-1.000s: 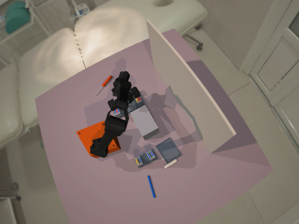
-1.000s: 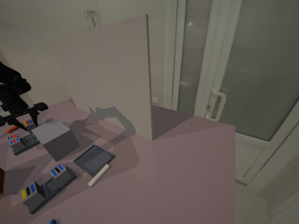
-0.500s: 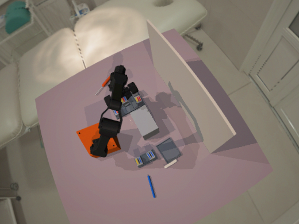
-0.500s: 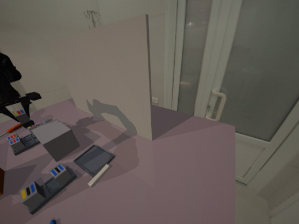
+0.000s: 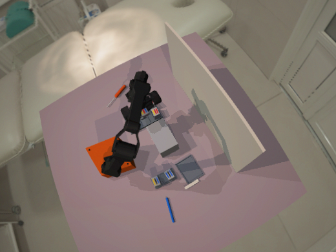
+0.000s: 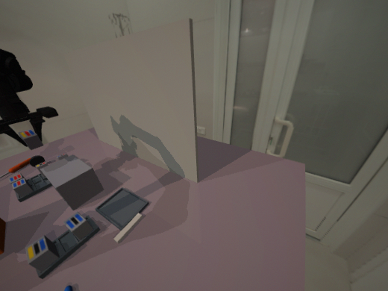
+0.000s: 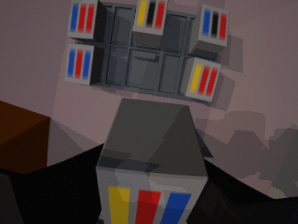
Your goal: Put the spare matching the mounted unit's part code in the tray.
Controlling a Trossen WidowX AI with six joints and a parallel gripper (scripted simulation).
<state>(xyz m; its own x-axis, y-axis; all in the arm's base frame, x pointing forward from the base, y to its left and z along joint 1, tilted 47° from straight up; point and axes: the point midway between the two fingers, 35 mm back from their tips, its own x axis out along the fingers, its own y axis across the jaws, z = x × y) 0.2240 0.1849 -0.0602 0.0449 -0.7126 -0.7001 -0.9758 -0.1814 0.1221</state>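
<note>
Now: the dark tray 300 mm to the right of my gripper tip, 170 mm below it and 130 mm ahead of it. Round my gripper tip: grey mounted unit 120 mm below, 100 mm to the right, 40 mm ahead; spare 30 mm above; black puck 230 mm to the left, 150 mm below, 60 mm behind.
</note>
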